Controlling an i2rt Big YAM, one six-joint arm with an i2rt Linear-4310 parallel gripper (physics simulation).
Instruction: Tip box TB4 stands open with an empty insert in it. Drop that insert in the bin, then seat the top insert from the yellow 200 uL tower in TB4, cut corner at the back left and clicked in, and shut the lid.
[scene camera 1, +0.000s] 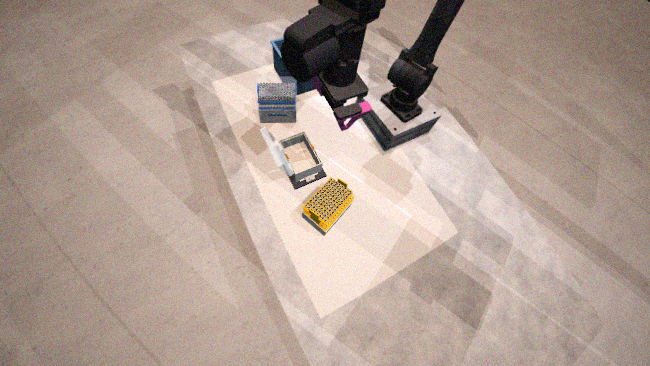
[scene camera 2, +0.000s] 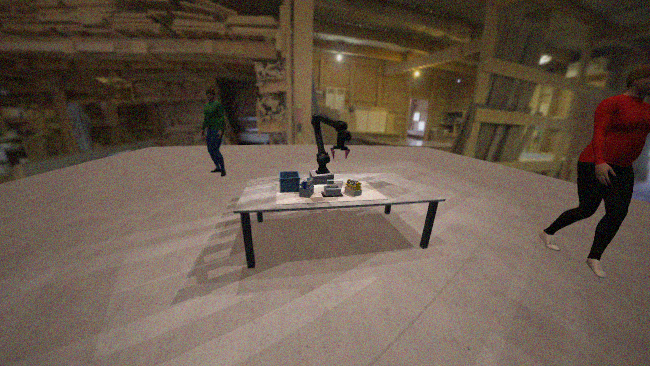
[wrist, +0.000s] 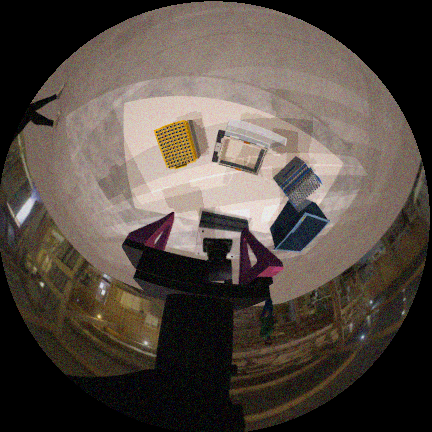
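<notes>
Tip box TB4 (scene camera 1: 310, 175) (scene camera 2: 331, 191) (wrist: 261, 162) stands open; no insert shows in it, and its pale bottom shows. Its clear lid (scene camera 1: 276, 151) (wrist: 255, 132) is tilted up along one long side. The yellow tower (scene camera 1: 328, 202) (scene camera 2: 353, 187) (wrist: 176, 144) stands beside TB4, with a yellow perforated insert on top. The blue bin (scene camera 1: 278, 57) (scene camera 2: 289, 182) (wrist: 282, 225) stands at the other end; its contents do not show. My gripper (scene camera 1: 331, 111) (scene camera 2: 340, 157) (wrist: 208, 222) is open and empty, high above the table near the arm's base, apart from TB4 and the tower.
A blue and grey tip rack (scene camera 1: 277, 107) (scene camera 2: 306, 190) (wrist: 298, 181) stands between TB4 and the bin. The arm's base block (scene camera 1: 422, 129) (scene camera 2: 321, 176) (wrist: 223, 220) is at the rear. Two people, one in green (scene camera 2: 214, 117) and one in red (scene camera 2: 620, 130), are away from the table.
</notes>
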